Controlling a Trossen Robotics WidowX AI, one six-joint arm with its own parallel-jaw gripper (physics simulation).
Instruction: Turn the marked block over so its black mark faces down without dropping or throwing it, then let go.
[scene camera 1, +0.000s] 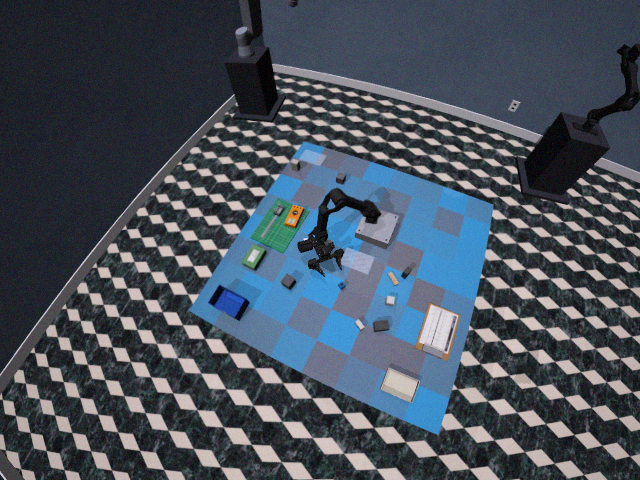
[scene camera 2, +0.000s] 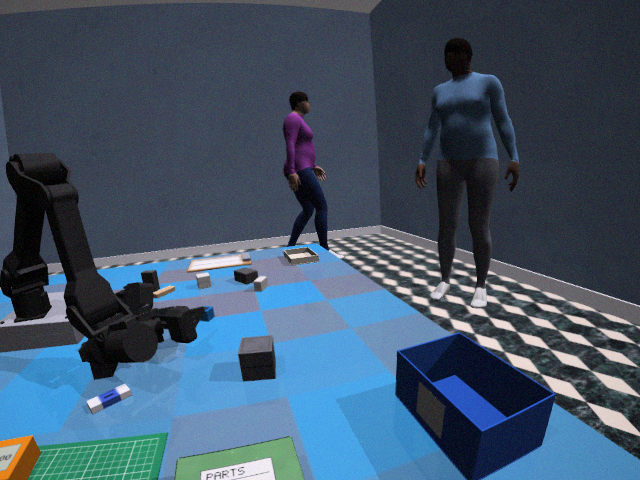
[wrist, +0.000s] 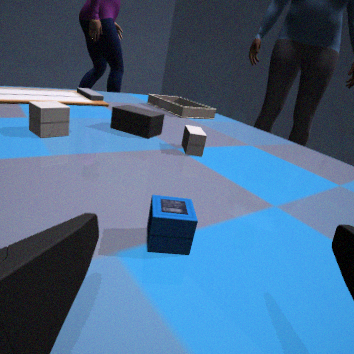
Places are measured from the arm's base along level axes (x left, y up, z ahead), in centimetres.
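Pixels of known places: gripper, fingertip midpoint: (scene camera 1: 333, 273) (wrist: 216, 231); arm's base at its link origin: (scene camera 1: 371, 218) (scene camera 2: 33, 314).
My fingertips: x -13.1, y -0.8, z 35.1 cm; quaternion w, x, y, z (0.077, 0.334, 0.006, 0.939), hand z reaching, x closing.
Observation:
For each thing: its top centre in the pictures, then the offset to it from my fingertips.
- marked block at its top centre: (wrist: 173, 205) (scene camera 2: 205, 308) (scene camera 1: 341, 284) dx +5.1, dy -2.7, dz +3.8 cm
- dark block at its top centre: (scene camera 2: 255, 343) (scene camera 1: 287, 280) dx -20.8, dy -0.2, dz +8.6 cm
- blue bin at its top centre: (scene camera 2: 468, 370) (scene camera 1: 226, 300) dx -46.1, dy +2.1, dz +26.5 cm
- black block at its top centre: (wrist: 138, 109) (scene camera 2: 245, 270) (scene camera 1: 381, 325) dx +27.3, dy -2.0, dz +19.4 cm
- shallow tray at its top centre: (wrist: 180, 100) (scene camera 2: 300, 252) (scene camera 1: 400, 385) dx +40.3, dy -2.8, dz +43.7 cm
The marked block (scene camera 1: 341, 284) (scene camera 2: 208, 313) (wrist: 172, 225) is a small blue cube standing flat on the patchwork table top. Its black mark faces up, as the wrist view shows. My gripper (scene camera 1: 333, 271) (wrist: 216, 231) is open and empty, with its fingers spread wide and pointing low across the table towards the block. The block is a little beyond the fingertips, apart from them. In the wrist view it appears between the two fingers, nearer the left one. In scene camera 2 the gripper partly covers the block's near side.
A dark block (scene camera 1: 288, 281) (scene camera 2: 256, 358) stands beside the gripper, with a blue bin (scene camera 1: 229, 302) (scene camera 2: 511, 446) farther out. Beyond the marked block are a black block (scene camera 1: 381, 326) (wrist: 137, 120), white blocks (wrist: 49, 119) (wrist: 194, 140) and a shallow tray (scene camera 1: 400, 384) (wrist: 182, 107).

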